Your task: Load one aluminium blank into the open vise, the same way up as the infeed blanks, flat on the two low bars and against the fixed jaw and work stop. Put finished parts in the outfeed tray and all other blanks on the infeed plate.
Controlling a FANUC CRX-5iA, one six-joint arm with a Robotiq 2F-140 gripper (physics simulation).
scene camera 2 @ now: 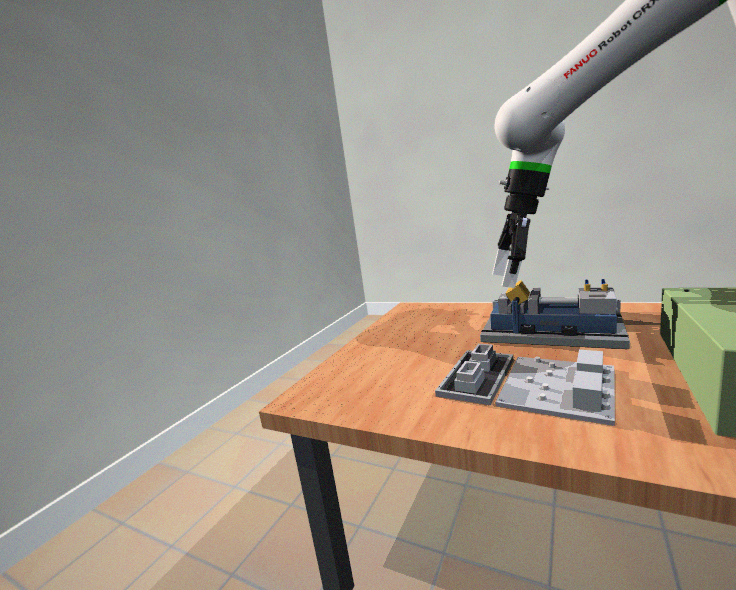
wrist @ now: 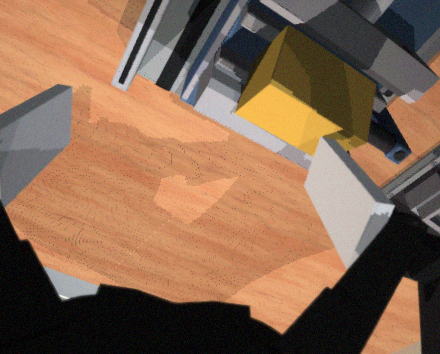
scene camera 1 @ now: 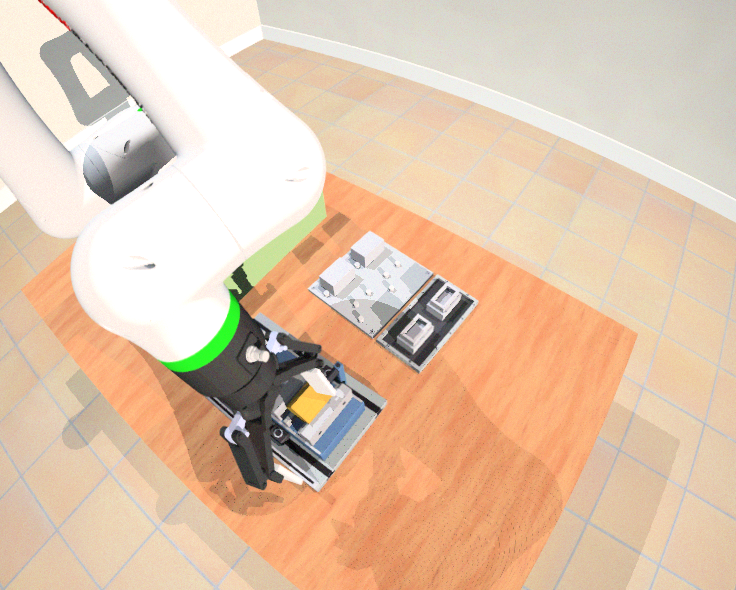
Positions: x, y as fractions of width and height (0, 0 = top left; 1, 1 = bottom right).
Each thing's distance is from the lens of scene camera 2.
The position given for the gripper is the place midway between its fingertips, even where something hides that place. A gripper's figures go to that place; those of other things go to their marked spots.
gripper (scene camera 2: 0.68, 0.48): 1.05 m
infeed plate (scene camera 2: 0.70, 0.67): 0.73 m
